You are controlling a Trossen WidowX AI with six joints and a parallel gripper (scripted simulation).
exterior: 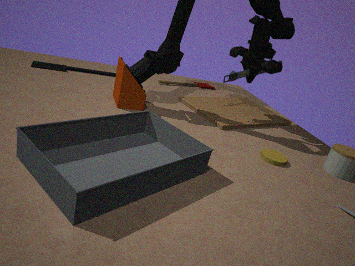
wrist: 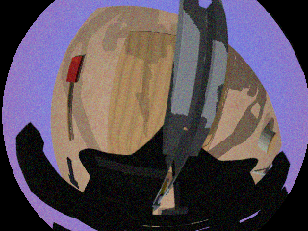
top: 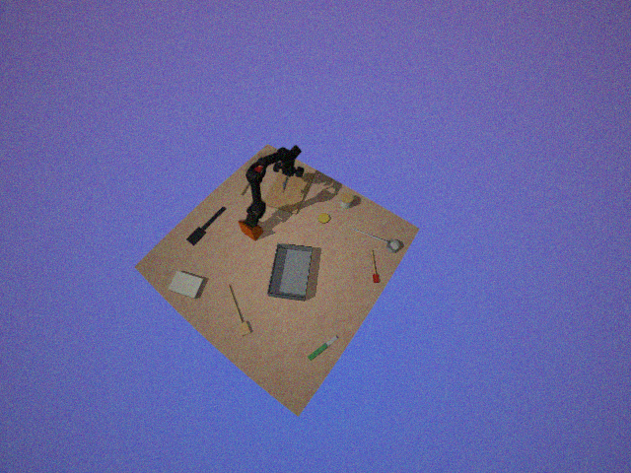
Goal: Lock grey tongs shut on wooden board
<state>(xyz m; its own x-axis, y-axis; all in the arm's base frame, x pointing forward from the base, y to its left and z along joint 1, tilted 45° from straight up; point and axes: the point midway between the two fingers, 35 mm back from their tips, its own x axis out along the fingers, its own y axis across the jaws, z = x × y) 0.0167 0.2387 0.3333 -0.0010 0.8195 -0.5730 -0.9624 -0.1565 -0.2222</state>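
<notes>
The wooden board lies 20 mm to the right of my gripper tip and 110 mm below it. Also, from my gripper tip: lidded jar 390 mm ahead, 70 mm to the left, 80 mm below; yellow disc 320 mm ahead, 110 mm to the right, 110 mm below; red-handled tool 280 mm behind, 60 mm to the right, 110 mm below.
</notes>
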